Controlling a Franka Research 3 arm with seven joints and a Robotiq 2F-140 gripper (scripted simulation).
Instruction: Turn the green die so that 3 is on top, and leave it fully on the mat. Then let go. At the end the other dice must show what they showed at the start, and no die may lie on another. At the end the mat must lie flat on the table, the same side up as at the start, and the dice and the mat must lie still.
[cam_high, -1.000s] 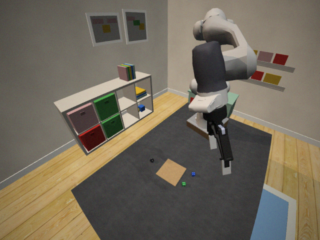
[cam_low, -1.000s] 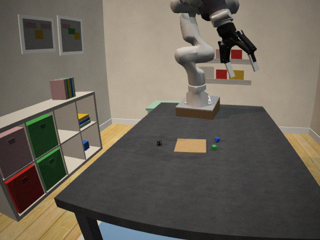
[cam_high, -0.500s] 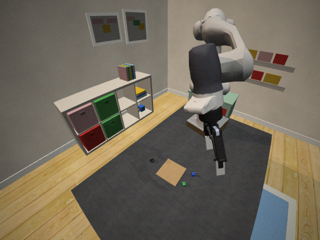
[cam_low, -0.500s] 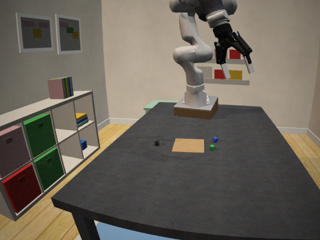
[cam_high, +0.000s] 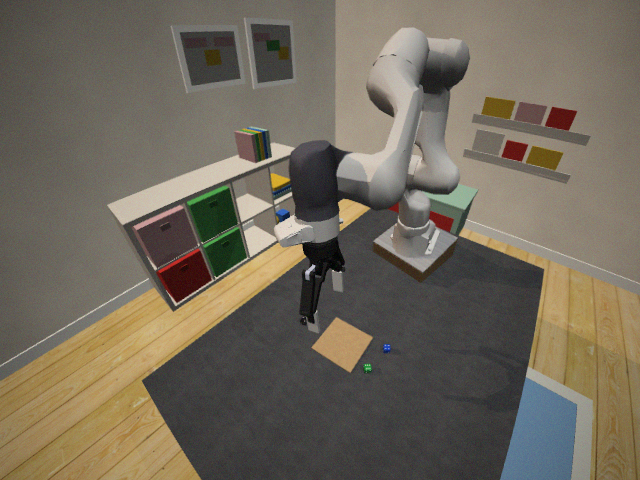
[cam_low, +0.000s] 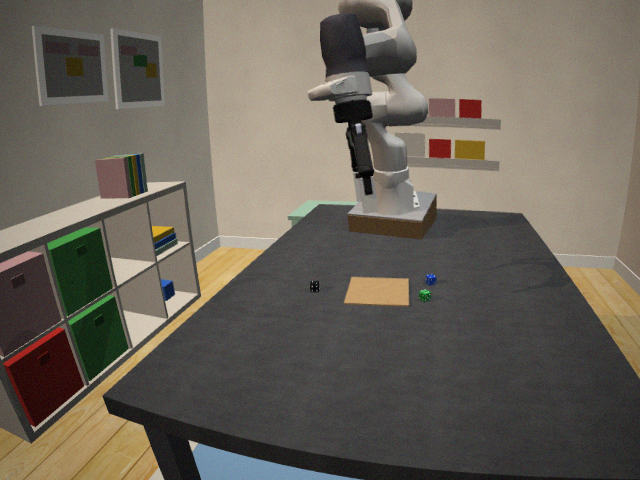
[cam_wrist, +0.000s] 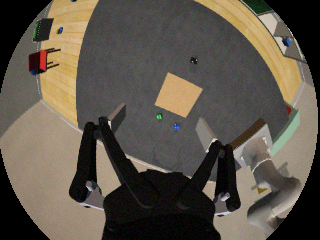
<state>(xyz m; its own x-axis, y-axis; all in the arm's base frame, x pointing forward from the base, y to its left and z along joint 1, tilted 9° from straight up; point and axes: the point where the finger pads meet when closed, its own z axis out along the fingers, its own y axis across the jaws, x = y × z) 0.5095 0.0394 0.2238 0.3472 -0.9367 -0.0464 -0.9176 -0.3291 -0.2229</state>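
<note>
The black die is 2 cm behind my hand, 13 cm to the right of it and 21 cm below it. From my hand the other things lie so: blue die: 12 cm behind, 13 cm to the left, 21 cm below; tan mat: 5 cm behind, 2 cm to the left, 22 cm below; green die: 3 cm behind, 13 cm to the left, 21 cm below.
</note>
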